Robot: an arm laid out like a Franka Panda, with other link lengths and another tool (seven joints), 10 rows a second.
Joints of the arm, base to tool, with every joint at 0 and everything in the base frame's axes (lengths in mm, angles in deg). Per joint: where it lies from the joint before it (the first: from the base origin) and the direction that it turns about. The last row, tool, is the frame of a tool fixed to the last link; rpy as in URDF.
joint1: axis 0 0 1 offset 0 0 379.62
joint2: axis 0 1 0 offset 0 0 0
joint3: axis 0 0 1 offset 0 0 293.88
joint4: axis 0 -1 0 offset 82.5 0 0
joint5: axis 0 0 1 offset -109.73 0 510.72
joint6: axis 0 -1 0 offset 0 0 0
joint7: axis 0 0 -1 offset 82.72 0 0
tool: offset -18 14 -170.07 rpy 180 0.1 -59.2
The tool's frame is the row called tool.
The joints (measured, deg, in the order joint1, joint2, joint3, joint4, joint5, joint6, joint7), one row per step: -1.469, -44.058, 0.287, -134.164, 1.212, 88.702, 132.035; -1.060, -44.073, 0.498, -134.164, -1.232, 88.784, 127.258; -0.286, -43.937, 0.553, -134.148, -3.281, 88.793, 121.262; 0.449, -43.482, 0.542, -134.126, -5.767, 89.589, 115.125; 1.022, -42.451, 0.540, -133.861, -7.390, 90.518, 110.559; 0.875, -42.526, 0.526, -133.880, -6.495, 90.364, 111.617; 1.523, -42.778, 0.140, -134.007, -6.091, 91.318, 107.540
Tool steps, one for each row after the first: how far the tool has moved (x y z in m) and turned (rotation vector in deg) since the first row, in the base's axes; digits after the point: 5 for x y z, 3 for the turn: -0.00028, -0.00040, 0.00007, -2.477, -0.030, 5.341; -0.00049, 0.00247, -0.00091, -4.397, 0.309, 12.158; 0.00258, 0.00329, -0.00294, -6.742, 0.436, 19.084; 0.00845, 0.00506, -0.00691, -8.245, 0.748, 24.346; 0.00787, 0.00596, -0.00687, -7.361, 0.632, 23.100; 0.00871, 0.01084, -0.00469, -6.816, -0.387, 27.568
